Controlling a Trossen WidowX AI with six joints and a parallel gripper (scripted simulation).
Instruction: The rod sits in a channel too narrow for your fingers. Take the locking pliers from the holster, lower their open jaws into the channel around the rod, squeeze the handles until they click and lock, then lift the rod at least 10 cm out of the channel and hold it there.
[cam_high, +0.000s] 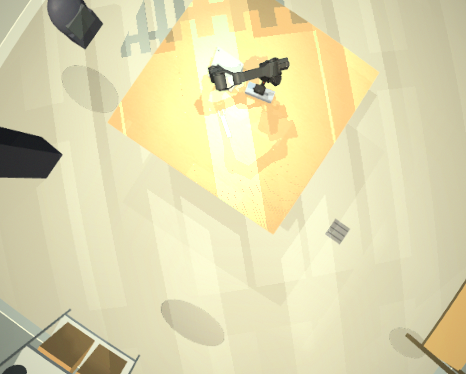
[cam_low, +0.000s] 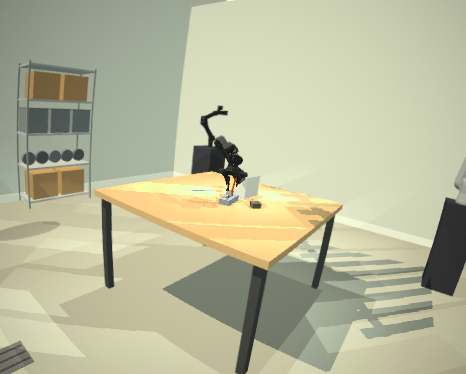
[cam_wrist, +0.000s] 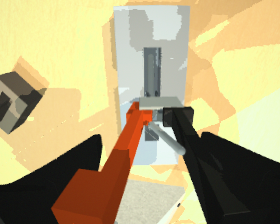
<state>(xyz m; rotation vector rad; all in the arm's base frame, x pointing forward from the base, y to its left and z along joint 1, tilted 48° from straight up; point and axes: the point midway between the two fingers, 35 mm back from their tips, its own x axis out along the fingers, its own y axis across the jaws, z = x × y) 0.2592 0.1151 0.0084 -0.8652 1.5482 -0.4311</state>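
The channel block lies 90 mm below my gripper tip. Also, from my gripper tip: orange handle: 20 mm to the left; small grey holster: 50 mm behind, 170 mm to the left, 100 mm below.
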